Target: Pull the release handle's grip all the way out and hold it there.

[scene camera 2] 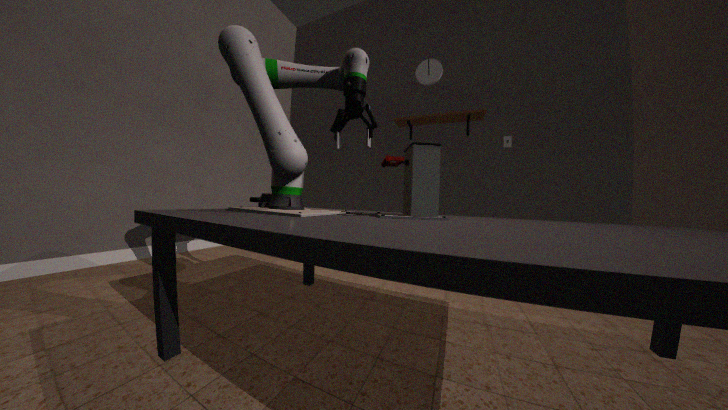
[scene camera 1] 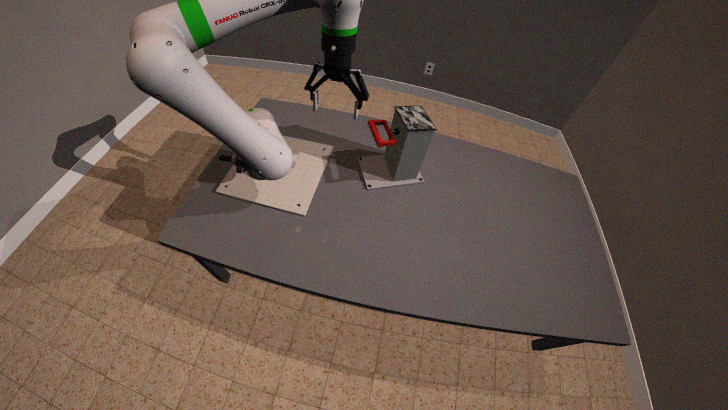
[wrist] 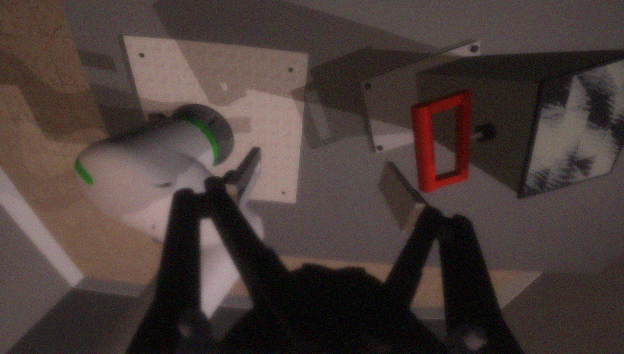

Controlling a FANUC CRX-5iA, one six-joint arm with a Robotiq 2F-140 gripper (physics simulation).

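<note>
The release handle's red rectangular grip (scene camera 1: 374,133) (scene camera 2: 393,161) (wrist: 424,150) stands out from the side of a tall grey-green housing (scene camera 1: 407,155) (scene camera 2: 425,180) (wrist: 575,130) that faces the robot's base. A short stem with a dark collar (wrist: 486,132) joins grip and housing; little of the stem shows. My gripper (scene camera 1: 335,113) (scene camera 2: 354,147) (wrist: 322,167) is open and empty and points down. It hangs above the grip's height, on the robot's side of it, apart from it. In the wrist view the grip lies beyond the right finger, outside the space between the fingers.
The housing stands on a pale bolted plate (scene camera 1: 376,177) (wrist: 395,141) on the grey table (scene camera 1: 458,244) (scene camera 2: 509,244). The arm's base sits on a cream plate (scene camera 1: 300,189) (wrist: 280,125). A wall shelf (scene camera 2: 443,118) and a round clock (scene camera 2: 428,76) are behind.
</note>
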